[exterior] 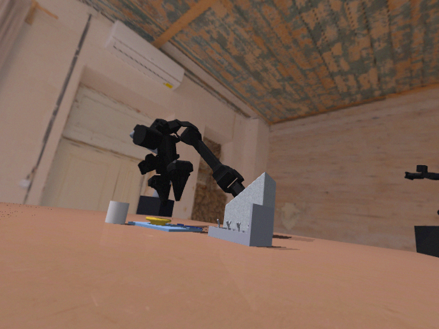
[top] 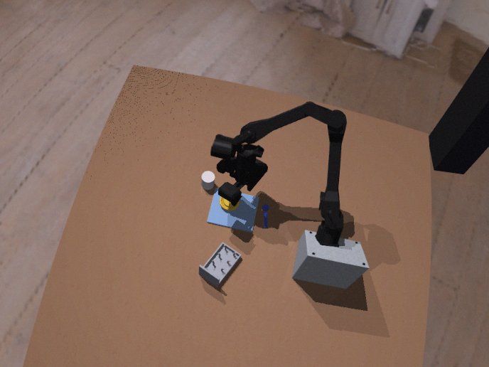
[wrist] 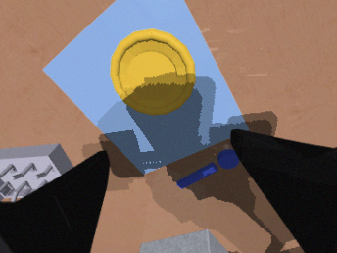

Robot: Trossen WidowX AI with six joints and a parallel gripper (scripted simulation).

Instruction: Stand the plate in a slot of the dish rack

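Now: the yellow plate 5 cm below my gripper tip, 3 cm ahead of it and 1 cm to the right of it. Also, from my gripper tip: blue object 9 cm behind, 6 cm below, 2 cm to the left; white cylinder 11 cm ahead, 7 cm to the right, 4 cm below; grey dish rack 21 cm to the left, 5 cm ahead, 4 cm below.
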